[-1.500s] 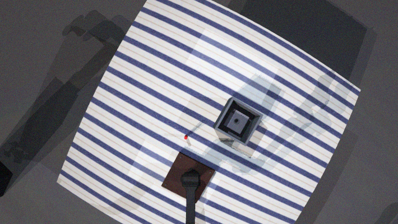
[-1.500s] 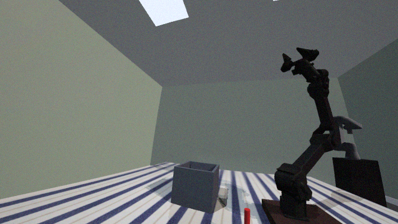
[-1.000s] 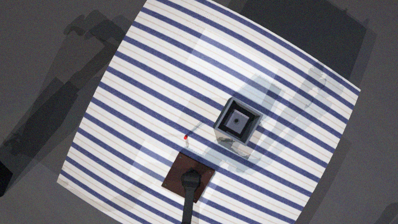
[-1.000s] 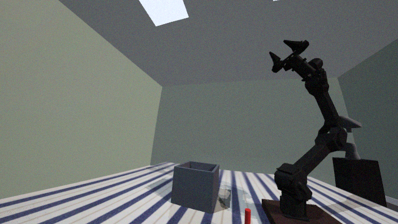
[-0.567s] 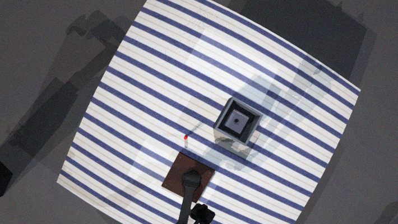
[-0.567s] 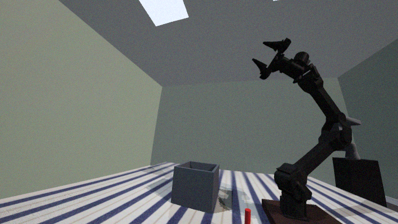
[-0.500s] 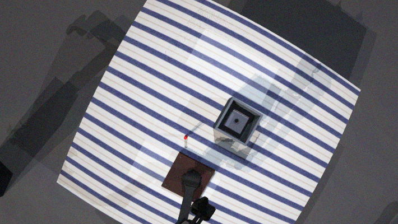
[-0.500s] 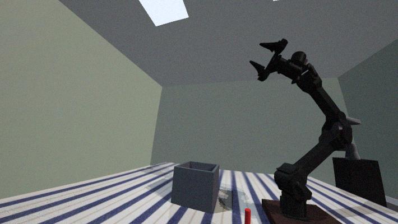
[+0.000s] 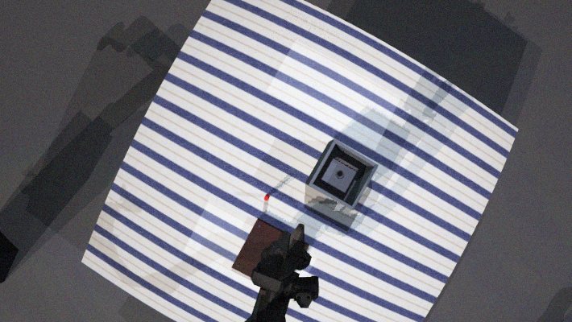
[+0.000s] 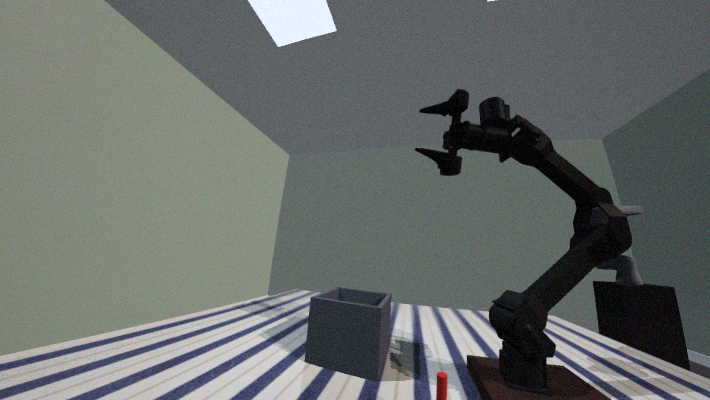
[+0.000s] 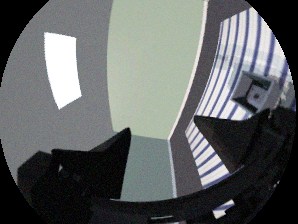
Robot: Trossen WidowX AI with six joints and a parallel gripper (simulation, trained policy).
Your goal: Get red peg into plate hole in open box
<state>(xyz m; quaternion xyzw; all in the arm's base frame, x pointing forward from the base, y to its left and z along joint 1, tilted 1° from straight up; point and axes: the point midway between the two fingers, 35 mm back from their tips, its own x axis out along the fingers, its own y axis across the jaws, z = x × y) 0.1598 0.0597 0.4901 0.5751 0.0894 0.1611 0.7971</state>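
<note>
The red peg is 48 cm below my gripper tip, 7 cm to the left of it and 4 cm behind it. Round my gripper tip: grey plate (48 cm below, 16 cm ahead, 8 cm to the right).
</note>
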